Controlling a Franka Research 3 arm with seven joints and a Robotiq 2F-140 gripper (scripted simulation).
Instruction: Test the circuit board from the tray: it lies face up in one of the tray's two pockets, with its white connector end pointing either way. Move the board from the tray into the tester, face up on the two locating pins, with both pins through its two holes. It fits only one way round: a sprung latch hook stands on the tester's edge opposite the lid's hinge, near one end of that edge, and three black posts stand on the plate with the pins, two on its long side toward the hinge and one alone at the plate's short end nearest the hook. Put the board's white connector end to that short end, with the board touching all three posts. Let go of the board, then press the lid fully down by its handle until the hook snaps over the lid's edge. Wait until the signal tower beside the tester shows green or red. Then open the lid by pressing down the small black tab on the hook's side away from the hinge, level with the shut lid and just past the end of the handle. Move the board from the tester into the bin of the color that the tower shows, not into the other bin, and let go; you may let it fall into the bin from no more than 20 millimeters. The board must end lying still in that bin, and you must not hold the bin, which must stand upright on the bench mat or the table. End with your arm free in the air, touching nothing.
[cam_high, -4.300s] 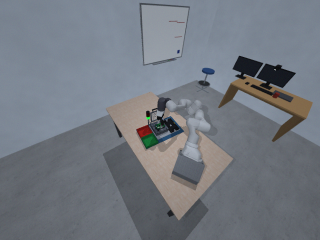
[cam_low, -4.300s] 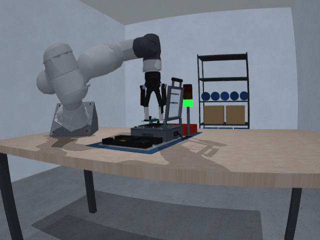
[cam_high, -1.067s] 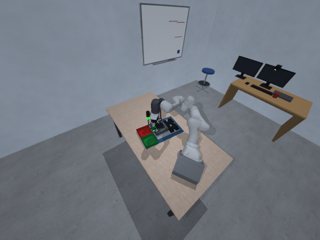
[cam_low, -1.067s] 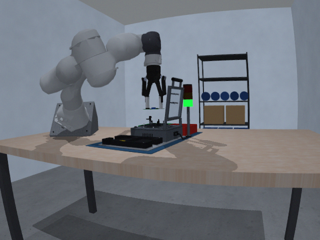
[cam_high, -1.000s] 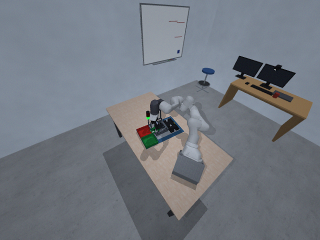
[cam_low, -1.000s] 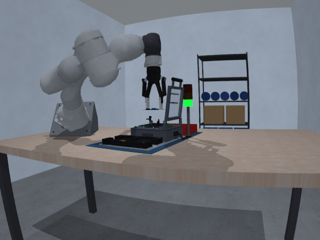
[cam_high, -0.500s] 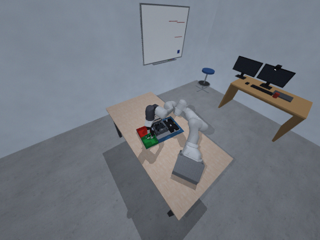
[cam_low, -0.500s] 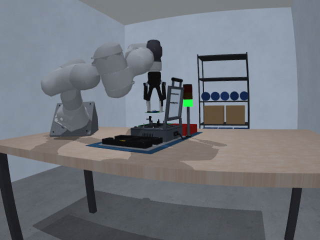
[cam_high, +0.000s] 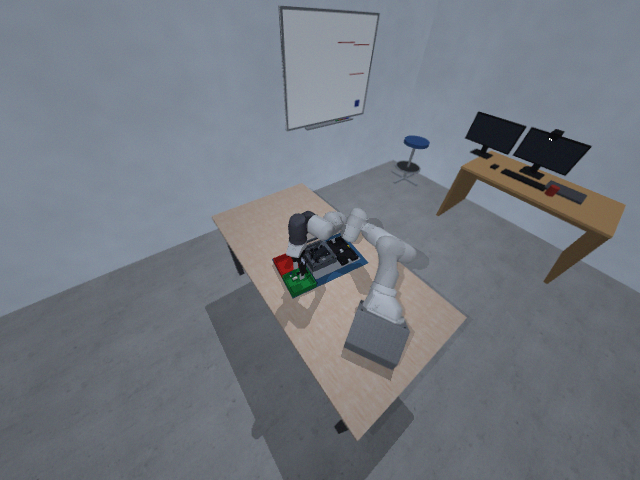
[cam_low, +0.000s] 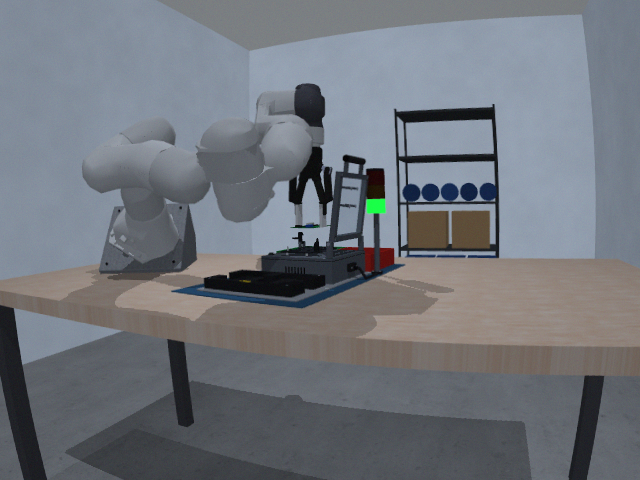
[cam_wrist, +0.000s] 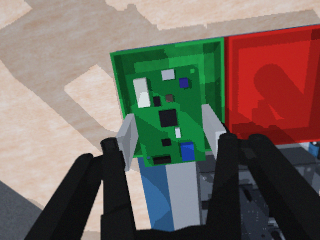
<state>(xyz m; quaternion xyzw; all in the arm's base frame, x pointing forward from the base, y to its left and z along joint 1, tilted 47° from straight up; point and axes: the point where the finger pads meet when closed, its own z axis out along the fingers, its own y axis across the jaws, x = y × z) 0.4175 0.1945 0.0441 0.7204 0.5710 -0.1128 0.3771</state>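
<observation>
The green bin lies 12 cm below my hand. Round my hand: red bin: 14 cm ahead, 6 cm to the right, 12 cm below; green circuit board: 2 cm below; black latch hook: 1 cm behind, 15 cm to the right, 5 cm below.
</observation>
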